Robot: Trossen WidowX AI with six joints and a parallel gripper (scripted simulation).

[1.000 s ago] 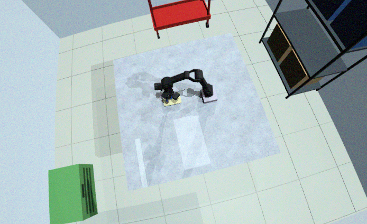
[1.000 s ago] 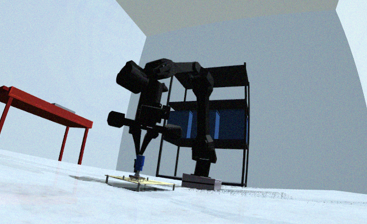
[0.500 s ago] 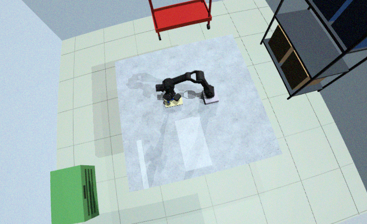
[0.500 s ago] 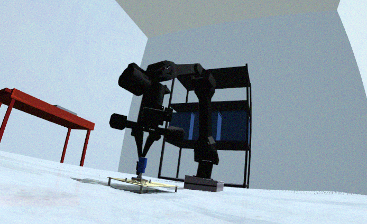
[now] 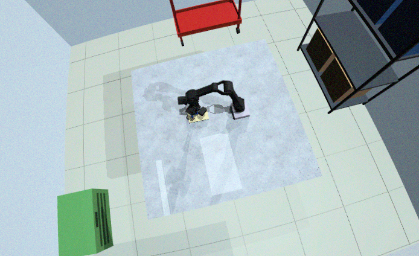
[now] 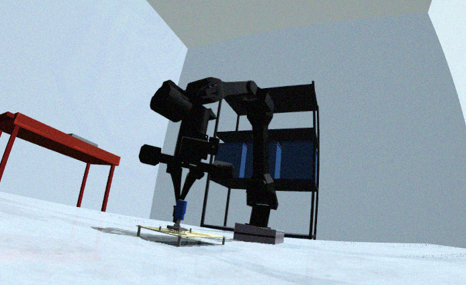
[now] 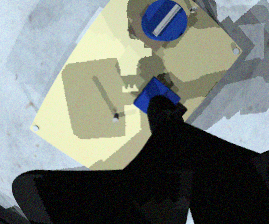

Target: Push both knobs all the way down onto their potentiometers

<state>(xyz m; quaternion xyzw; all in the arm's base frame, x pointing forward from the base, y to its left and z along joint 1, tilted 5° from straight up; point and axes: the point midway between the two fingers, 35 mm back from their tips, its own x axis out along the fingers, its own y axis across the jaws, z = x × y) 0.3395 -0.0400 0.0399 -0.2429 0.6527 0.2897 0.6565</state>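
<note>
My gripper tip is 4 cm short of the knob and 4 cm to the right of it.
</note>
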